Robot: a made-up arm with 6 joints.
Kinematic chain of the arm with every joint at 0, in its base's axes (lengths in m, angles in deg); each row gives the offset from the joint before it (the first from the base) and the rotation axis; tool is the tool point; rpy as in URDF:
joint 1: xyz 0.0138 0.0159 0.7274 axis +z
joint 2: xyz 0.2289 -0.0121 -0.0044 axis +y
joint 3: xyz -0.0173 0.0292 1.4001 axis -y
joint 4: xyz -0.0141 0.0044 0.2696 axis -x
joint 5: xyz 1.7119 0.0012 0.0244 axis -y
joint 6: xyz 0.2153 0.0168 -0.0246 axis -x
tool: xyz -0.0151 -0.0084 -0.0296 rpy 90 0 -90
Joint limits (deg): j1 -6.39..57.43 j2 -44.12..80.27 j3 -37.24..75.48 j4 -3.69..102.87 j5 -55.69..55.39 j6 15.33..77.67
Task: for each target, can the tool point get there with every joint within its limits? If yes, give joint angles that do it. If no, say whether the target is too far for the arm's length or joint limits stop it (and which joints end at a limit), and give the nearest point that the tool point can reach.
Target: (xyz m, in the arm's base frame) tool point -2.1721 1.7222 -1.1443
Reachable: no: joint limits stop it (at a limit: joint 1, joint 2, joint 3, joint 4, joint 5, joint 6) | nearest point 0.3738 0.9439 -0.7587 | short by 2.690 m
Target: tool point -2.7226 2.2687 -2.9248
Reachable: no: too far | nearest point 0.4232 1.0233 -0.7966 | short by 3.997 m
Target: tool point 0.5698 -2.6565 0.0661
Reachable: no: joint limits stop it (at a limit: joint 1, joint 3, joint 5, joint 6) | nearest point 1.3270 -0.2756 -0.4495 | short by 2.551 m
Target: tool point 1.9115 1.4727 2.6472
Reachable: yes | joints 37.45 15.09 25.70 15.72 -8.60 34.90
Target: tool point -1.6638 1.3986 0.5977
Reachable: no: joint limits stop it (at a limit: joint 1, joint 2, joint 3, joint 4, joint 5, joint 6) | nearest point 0.3738 0.9439 -0.7587 | short by 2.490 m
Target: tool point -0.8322 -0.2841 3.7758
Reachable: yes | joints 22.36 -33.45 56.69 30.05 19.83 71.24
